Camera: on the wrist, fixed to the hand. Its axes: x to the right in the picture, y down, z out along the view.
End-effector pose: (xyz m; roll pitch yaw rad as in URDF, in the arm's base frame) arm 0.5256 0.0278 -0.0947 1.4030 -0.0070 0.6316
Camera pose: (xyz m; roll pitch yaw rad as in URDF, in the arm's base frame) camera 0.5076 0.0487 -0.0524 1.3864 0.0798 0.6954
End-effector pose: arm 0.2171 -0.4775 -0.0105 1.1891 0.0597 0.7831
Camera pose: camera 0.1919 -0.4519 0.0250 1.1750 0.1580 0.8274
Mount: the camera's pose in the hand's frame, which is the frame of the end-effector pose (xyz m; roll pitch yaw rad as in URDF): -0.0019 0.0463 -0.0201 -0.0218 0.0772 -0.0751
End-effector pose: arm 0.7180 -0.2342 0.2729 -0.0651 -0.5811 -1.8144
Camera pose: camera 0.7589 -0.2558 0.2526 -0.0367 -0.5069 -1.9057
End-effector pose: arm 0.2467 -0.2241 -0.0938 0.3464 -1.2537 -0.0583
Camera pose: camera 0.2521 -0.1740 -0.0966 0.4295 -1.1533 -0.1675
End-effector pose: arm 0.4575 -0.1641 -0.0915 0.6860 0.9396 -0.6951
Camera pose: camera 0.4963 -0.1332 -0.0818 0.6520 1.0468 -0.7131
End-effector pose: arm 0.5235 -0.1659 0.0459 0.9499 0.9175 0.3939
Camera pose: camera 0.5249 -0.1185 0.0632 0.9615 1.0231 0.4308
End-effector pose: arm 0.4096 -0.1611 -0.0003 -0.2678 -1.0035 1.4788
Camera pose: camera 0.3728 -0.1319 -0.0189 -0.1558 -0.9427 1.3206
